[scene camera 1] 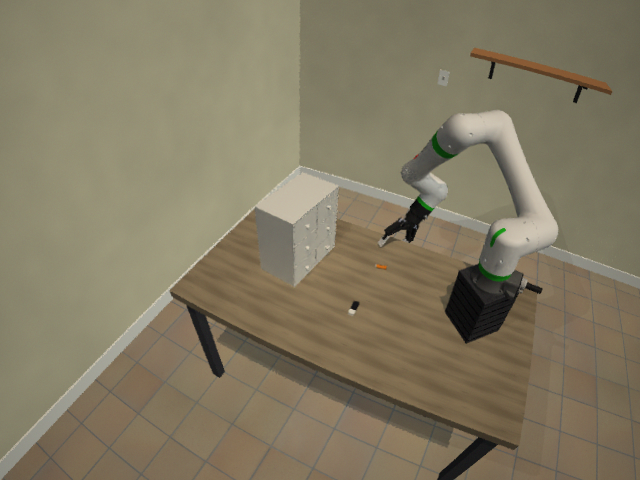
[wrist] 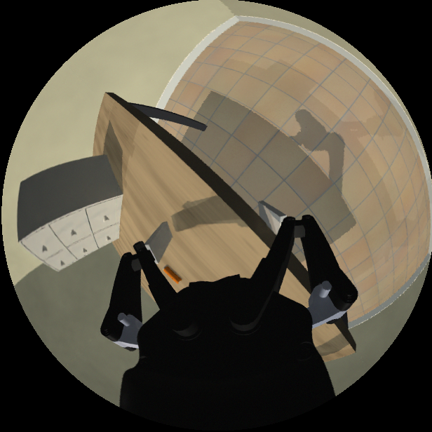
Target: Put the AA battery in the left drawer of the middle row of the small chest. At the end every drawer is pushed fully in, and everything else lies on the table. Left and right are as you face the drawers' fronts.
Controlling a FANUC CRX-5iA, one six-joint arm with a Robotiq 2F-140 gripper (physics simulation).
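Where they show: arm's base, origin of its link: (scene camera 1: 490, 279).
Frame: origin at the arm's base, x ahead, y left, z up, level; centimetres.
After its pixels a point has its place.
Observation:
The AA battery looks to be the small orange cylinder (scene camera 1: 381, 267) @[x 44.3, y -6.6, z -24.3 cm] (wrist: 172, 274) lying on the table (scene camera 1: 413, 356) @[x 13.6, y 26.9, z -25.3 cm] (wrist: 150, 185) in front of the chest. The small chest (scene camera 1: 275, 245) @[x 78.2, y 23.4, z -6.6 cm] (wrist: 70, 185) is pale, with three rows of two drawers; all its drawers look pushed in. The left drawer of the middle row (scene camera 1: 301, 252) @[x 69.3, y 18.5, z -9.3 cm] is in the column nearer scene camera 1. My gripper (scene camera 1: 395, 240) @[x 48.4, y -24.4, z -27.8 cm] (wrist: 213, 219) is open and empty. It hangs tilted near the table's far long edge, beyond the battery and apart from it.
A small black and white block (scene camera 1: 354, 308) @[x 42.8, y 20.2, z -24.0 cm] lies on the table, nearer scene camera 1 than the battery. The arm's black base (scene camera 1: 480, 312) @[x -1.4, y 11.2, z -5.7 cm] stands at the right end of the table. A wooden shelf (scene camera 1: 540, 69) is on the back wall.

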